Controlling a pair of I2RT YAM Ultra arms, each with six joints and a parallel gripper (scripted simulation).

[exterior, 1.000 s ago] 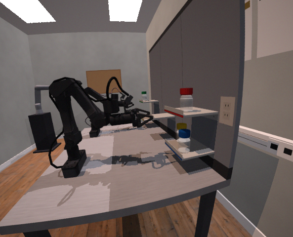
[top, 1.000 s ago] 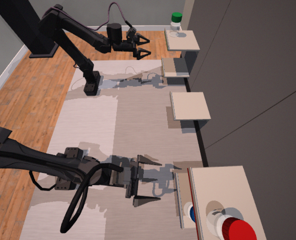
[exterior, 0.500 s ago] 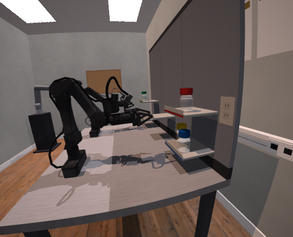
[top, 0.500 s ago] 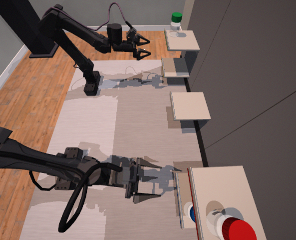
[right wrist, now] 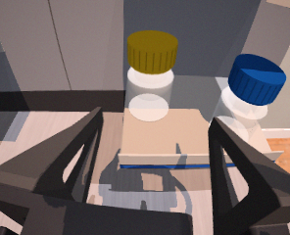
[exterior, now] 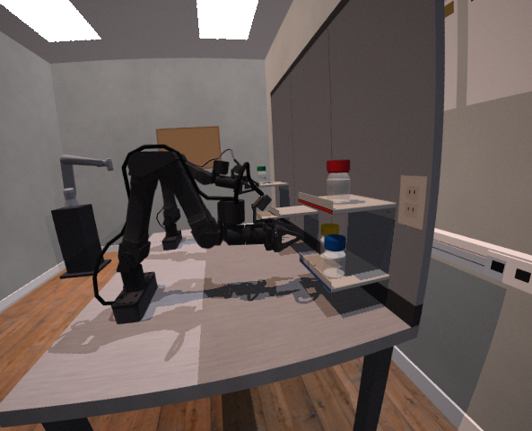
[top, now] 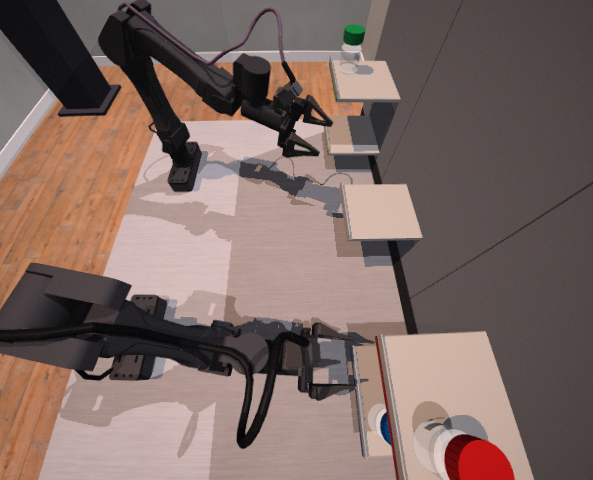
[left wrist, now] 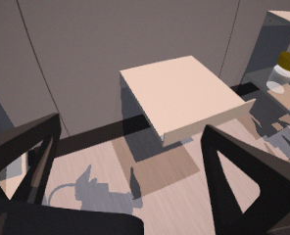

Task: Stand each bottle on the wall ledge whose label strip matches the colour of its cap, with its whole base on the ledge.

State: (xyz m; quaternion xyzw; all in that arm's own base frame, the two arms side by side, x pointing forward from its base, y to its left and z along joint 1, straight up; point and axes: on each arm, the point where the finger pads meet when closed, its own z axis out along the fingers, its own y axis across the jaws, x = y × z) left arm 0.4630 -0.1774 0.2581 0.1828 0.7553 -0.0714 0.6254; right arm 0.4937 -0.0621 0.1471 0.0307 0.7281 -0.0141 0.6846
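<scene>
My right hand is 110 mm short of the yellow-capped bottle and 50 mm above it. Also, from my right hand: grey wall panel 210 mm ahead, 350 mm to the left, 250 mm above; blue-capped bottle 70 mm ahead, 110 mm to the right, 50 mm below; red-capped bottle 80 mm ahead, 110 mm to the right, 140 mm above.
</scene>
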